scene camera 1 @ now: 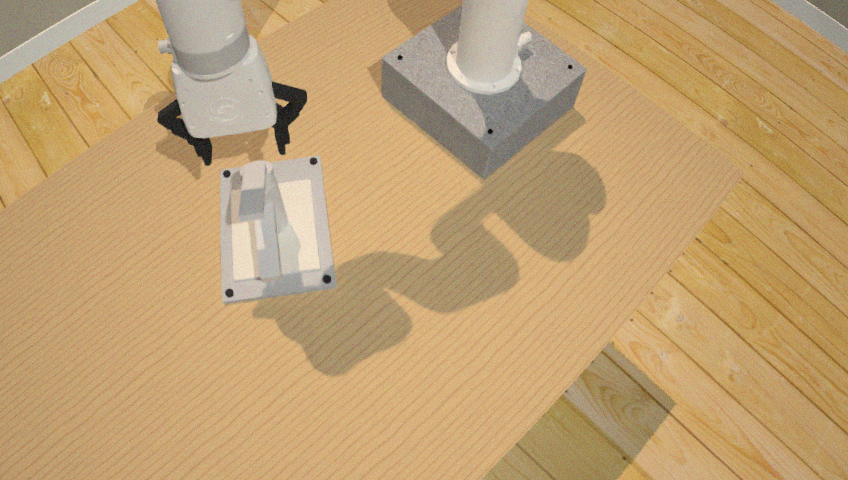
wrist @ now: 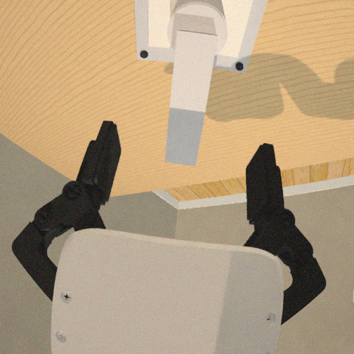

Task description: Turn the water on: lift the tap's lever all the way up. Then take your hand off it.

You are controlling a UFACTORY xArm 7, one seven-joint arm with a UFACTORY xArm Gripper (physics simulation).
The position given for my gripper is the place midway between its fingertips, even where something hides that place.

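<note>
There is my gripper (scene camera 1: 245, 151), which I can find again as the gripper (wrist: 186, 144). I see a pale grey lever (wrist: 195, 39) too. A grey base plate (scene camera 1: 304, 168) is also there for me to see.
</note>
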